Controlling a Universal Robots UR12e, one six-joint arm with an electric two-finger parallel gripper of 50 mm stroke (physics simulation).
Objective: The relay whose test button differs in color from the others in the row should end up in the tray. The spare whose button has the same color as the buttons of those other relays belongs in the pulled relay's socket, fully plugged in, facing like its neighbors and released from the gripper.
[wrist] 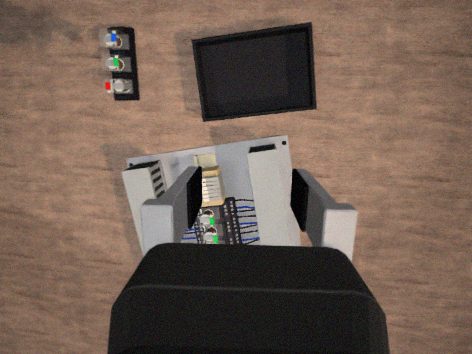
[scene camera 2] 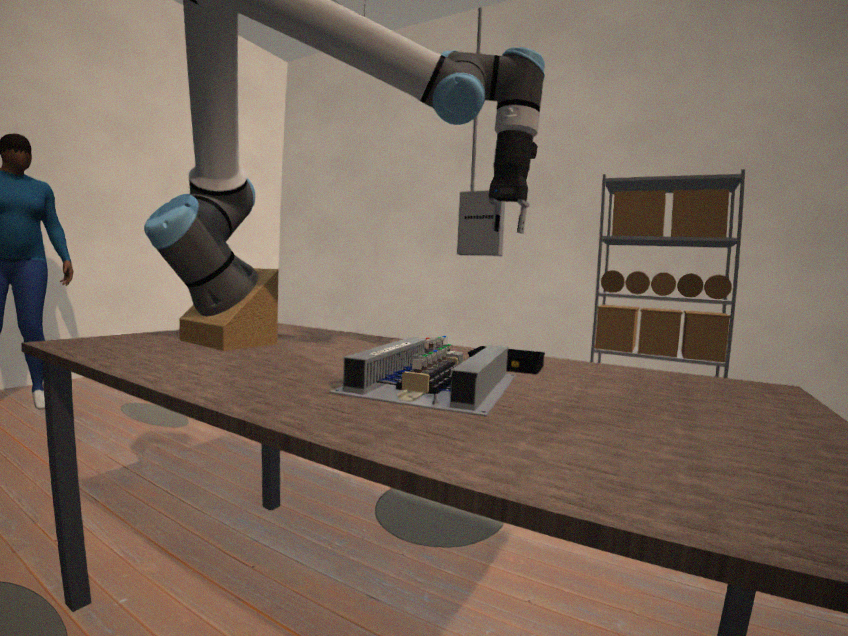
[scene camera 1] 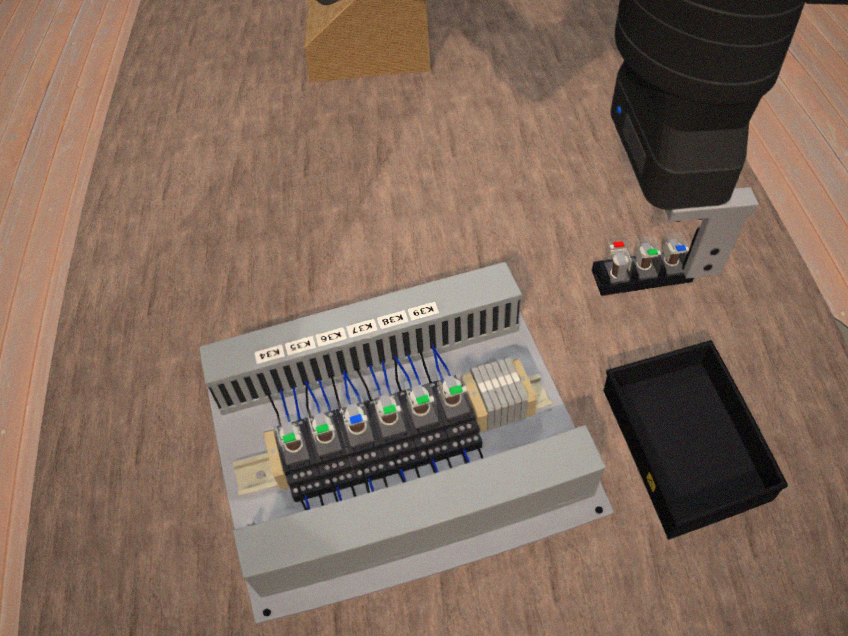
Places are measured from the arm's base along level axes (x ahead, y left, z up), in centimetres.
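Where they show: gripper, fingertip midpoint: (wrist: 246,186) (scene camera 2: 507,231) (scene camera 1: 685,230); arm's base, link origin: (scene camera 2: 228,292).
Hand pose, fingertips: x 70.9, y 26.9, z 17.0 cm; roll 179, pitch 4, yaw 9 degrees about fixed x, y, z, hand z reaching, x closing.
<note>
Each offset is from my fingertips to the top centre of the thing. "spot": to the spot under its first point.
In scene camera 1, the relay with the blue button {dx -2.3, dy -22.0, dz -24.1 cm} (scene camera 1: 356,428) sits third from the left in the socket row; the other relays there have green buttons. The spare holder {dx -22.5, dy +6.0, dz -28.7 cm} (scene camera 1: 647,285) (wrist: 134,55) bears a red-button spare {dx -22.0, dy +2.9, dz -26.2 cm} (scene camera 1: 619,264) (wrist: 121,86), a green-button spare {dx -22.5, dy +6.0, dz -26.2 cm} (scene camera 1: 645,257) (wrist: 117,63) and a blue-button spare {dx -23.1, dy +9.1, dz -26.2 cm} (scene camera 1: 674,254) (wrist: 116,40). The black tray {dx -2.3, dy +7.8, dz -27.5 cm} (scene camera 1: 698,438) (wrist: 250,75) is empty. My gripper (scene camera 2: 510,217) (wrist: 246,186) is open and empty, high above the table. The wrist view shows two green-button relays between its fingers and body; the blue-button one is hidden there.
Grey wire ducts {dx -12.1, dy -22.5, dz -24.7 cm} (scene camera 1: 363,321) {dx +5.7, dy -16.2, dz -24.7 cm} (scene camera 1: 424,506) flank the relay row on the panel {spot: dx +9.2, dy -14.9, dz -30.7 cm} (scene camera 1: 438,568). Blue and black wires run to the sockets. Grey terminal blocks {dx -6.4, dy -10.2, dz -26.4 cm} (scene camera 1: 503,393) (wrist: 212,189) stand at the row's right end. The wooden robot base (scene camera 1: 369,44) (scene camera 2: 229,328) stands behind.
</note>
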